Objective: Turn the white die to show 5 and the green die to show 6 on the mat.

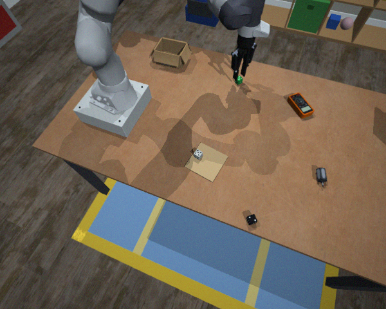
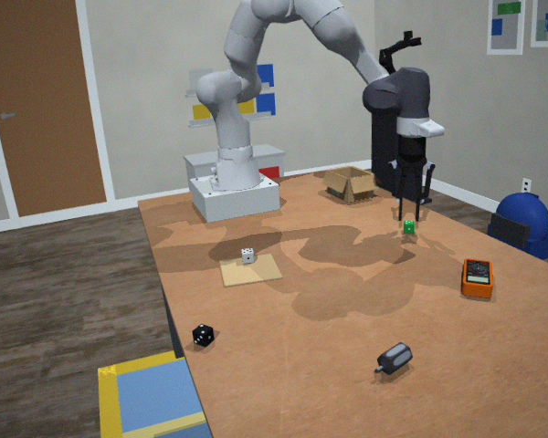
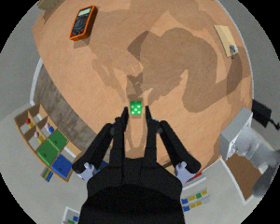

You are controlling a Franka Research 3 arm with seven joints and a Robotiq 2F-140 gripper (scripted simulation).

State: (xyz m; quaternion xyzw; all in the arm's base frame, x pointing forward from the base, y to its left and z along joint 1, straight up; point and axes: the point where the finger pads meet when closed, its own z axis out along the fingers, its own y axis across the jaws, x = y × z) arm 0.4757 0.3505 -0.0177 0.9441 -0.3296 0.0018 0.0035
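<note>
Right now the green die is 6 cm below my hand. The rest, counted from my hand: orange multimeter 33 cm ahead, 7 cm to the right, 5 cm below; cardboard box 39 cm behind, 6 cm to the left, 3 cm below; white die 6 cm behind, 48 cm to the right, 5 cm below.
</note>
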